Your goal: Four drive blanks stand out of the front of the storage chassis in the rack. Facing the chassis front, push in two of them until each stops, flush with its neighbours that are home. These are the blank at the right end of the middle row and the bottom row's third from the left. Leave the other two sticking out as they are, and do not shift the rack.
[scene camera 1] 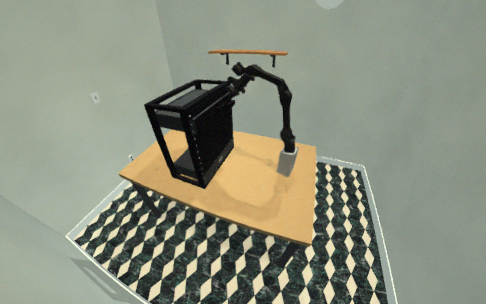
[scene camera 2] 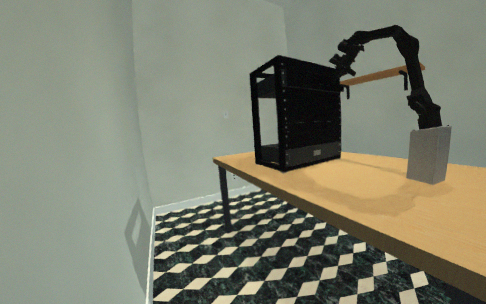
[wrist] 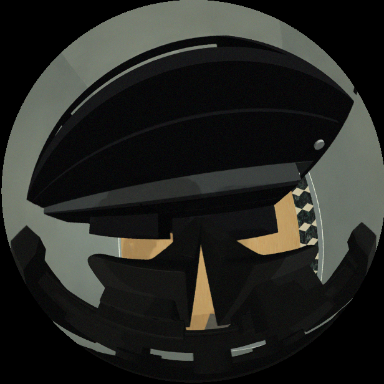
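Where they show: gripper, between the fingertips: (scene camera 1: 228,98) (scene camera 2: 334,80); arm's base, origin of its link: (scene camera 1: 290,150) (scene camera 2: 431,128).
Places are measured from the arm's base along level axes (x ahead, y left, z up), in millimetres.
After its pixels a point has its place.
Observation:
The black rack (scene camera 1: 195,150) @[x 465, y 386, z 133 mm] (scene camera 2: 282,115) @[x 467, y 388, z 84 mm] (wrist: 225,54) stands upright on the table. The storage chassis is in its upper part; its front is very dark, and blank rows and positions cannot be told apart. In the wrist view, a dark block (wrist: 124,225) juts out below a long grey ledge (wrist: 175,185), left of the fingers; another wide dark block (wrist: 255,217) shows behind and right of the fingertips. My gripper (scene camera 1: 231,92) @[x 458, y -8, z 289 mm] (scene camera 2: 341,73) (wrist: 199,222) is shut and empty, angled down close to the upper chassis front. Contact with a blank cannot be told.
The wooden table (scene camera 1: 265,210) @[x 35, y 378, z -208 mm] (scene camera 2: 380,220) @[x -21, y 453, z -208 mm] carries the arm's grey pedestal (scene camera 1: 287,162) @[x -5, y 51, z -70 mm] (scene camera 2: 428,155) @[x -10, y 52, z -99 mm] away from the rack front. A wooden wall shelf (scene camera 1: 250,52) (scene camera 2: 375,76) is behind the arm. A grey unit with a label (scene camera 2: 305,154) @[x 471, y 239, z -129 mm] fills the rack's bottom.

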